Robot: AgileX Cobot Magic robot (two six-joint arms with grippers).
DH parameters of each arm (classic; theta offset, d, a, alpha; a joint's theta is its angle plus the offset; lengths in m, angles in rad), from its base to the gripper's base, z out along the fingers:
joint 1: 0 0.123 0 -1.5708
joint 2: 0.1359 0 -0.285 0
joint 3: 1.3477 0 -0.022 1.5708
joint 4: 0 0.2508 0 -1.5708
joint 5: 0 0 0.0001 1.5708
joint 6: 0 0.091 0 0
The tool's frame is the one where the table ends.
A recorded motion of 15 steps. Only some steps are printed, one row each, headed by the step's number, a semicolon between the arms.
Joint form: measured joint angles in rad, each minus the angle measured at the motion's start. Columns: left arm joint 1, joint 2, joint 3, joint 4, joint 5, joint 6; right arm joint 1, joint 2, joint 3, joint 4, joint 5, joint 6.
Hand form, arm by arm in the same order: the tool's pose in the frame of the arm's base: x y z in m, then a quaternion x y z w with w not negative. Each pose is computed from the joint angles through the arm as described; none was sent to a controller.
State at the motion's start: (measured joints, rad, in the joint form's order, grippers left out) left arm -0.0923 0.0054 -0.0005 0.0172 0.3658 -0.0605; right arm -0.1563 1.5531 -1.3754 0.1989 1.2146 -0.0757
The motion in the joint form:
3: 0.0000 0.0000 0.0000 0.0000 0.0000 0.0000; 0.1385 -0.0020 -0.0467 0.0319 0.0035 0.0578
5: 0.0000 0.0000 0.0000 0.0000 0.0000 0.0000; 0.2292 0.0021 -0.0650 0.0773 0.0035 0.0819
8: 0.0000 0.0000 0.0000 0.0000 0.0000 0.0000; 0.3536 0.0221 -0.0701 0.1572 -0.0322 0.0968
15: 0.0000 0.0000 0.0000 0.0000 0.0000 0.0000; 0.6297 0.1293 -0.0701 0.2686 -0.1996 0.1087
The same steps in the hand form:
3: 0.0531 -0.0044 0.1801 0.01730 0.79971 -0.03855 0.59890; 0.3127 0.0140 0.3332 0.02252 0.98137 0.11014 0.15578
5: 0.0531 -0.0044 0.1801 0.01730 0.79971 -0.03855 0.59890; 0.3120 0.0461 0.3380 -0.00659 0.97775 0.14141 0.15482
8: 0.0531 -0.0044 0.1801 0.01730 0.79971 -0.03855 0.59890; 0.3103 0.0920 0.3362 -0.04759 0.96908 0.19044 0.14950
15: 0.0531 -0.0044 0.1801 0.01730 0.79971 -0.03855 0.59890; 0.3029 0.1943 0.3082 -0.13003 0.94729 0.25957 0.13547

